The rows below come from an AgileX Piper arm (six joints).
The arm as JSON. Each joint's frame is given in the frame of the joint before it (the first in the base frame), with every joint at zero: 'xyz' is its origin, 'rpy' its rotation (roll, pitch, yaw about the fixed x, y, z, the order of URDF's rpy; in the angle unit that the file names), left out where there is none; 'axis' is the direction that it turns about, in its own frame. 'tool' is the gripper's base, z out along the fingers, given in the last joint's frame.
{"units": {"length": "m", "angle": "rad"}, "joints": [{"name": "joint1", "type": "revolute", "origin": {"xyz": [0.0, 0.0, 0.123]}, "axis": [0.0, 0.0, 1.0]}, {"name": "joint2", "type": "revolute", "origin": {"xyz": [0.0, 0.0, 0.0]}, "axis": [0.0, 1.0, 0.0]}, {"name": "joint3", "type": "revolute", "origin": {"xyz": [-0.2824, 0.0, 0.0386]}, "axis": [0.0, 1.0, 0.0]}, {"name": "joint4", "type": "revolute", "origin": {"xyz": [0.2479, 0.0, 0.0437]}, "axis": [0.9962, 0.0, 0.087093]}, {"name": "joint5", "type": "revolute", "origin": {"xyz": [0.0, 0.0, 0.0]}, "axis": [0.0, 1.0, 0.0]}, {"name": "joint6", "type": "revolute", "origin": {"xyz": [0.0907, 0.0, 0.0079]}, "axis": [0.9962, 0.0, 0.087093]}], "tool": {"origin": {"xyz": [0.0, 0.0, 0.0], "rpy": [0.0, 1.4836, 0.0]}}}
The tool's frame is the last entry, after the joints.
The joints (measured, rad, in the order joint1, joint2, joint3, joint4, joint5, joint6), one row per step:
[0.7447, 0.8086, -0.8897, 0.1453, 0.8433, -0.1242]
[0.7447, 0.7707, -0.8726, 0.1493, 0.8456, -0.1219]
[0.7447, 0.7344, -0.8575, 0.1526, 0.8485, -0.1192]
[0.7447, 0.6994, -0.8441, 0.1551, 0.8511, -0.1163]
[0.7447, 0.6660, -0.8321, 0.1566, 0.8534, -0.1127]
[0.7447, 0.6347, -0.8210, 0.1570, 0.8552, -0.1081]
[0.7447, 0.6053, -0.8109, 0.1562, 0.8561, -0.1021]
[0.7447, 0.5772, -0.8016, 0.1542, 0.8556, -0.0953]
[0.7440, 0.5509, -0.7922, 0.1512, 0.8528, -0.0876]
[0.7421, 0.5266, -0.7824, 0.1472, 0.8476, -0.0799]
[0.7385, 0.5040, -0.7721, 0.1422, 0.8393, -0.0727]
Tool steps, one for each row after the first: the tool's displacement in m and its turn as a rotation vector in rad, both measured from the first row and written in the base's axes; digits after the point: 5 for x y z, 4 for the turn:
[-0.00681, -0.00588, -0.00008, 0.0166, -0.0096, -0.0004]
[-0.01327, -0.01150, -0.00013, 0.0327, -0.0193, -0.0009]
[-0.01940, -0.01689, -0.00009, 0.0488, -0.0298, -0.0016]
[-0.02516, -0.02203, -0.00006, 0.0646, -0.0407, -0.0029]
[-0.03045, -0.02684, -0.00019, 0.0798, -0.0511, -0.0050]
[-0.03528, -0.03136, -0.00037, 0.0948, -0.0613, -0.0083]
[-0.03974, -0.03566, -0.00050, 0.1101, -0.0724, -0.0124]
[-0.04366, -0.03967, -0.00083, 0.1256, -0.0838, -0.0183]
[-0.04696, -0.04335, -0.00139, 0.1404, -0.0959, -0.0258]
[-0.04964, -0.04675, -0.00211, 0.1549, -0.1096, -0.0354]

